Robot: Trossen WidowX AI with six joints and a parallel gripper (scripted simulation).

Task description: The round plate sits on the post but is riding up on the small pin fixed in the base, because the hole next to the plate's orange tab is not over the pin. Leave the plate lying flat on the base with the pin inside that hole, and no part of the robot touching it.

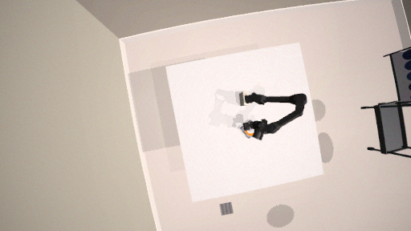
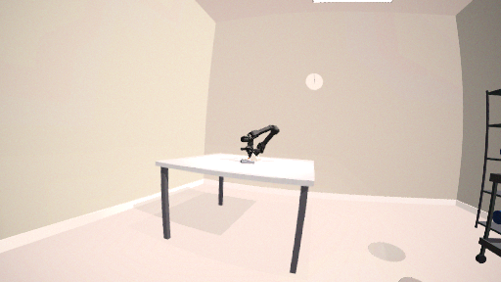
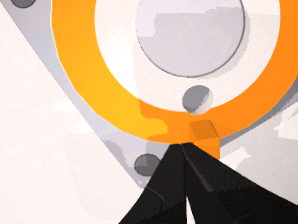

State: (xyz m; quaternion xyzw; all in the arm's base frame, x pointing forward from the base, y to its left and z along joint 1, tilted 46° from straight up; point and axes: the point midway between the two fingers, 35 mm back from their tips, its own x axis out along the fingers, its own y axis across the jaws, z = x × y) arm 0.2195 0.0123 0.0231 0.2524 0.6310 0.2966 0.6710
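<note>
Now: the orange round plate 30 mm ahead of my gripper tip, 10 mm to the right of it and 10 mm below it. The rest, counted from my gripper tip: grey square base 50 mm ahead, 20 mm below.
</note>
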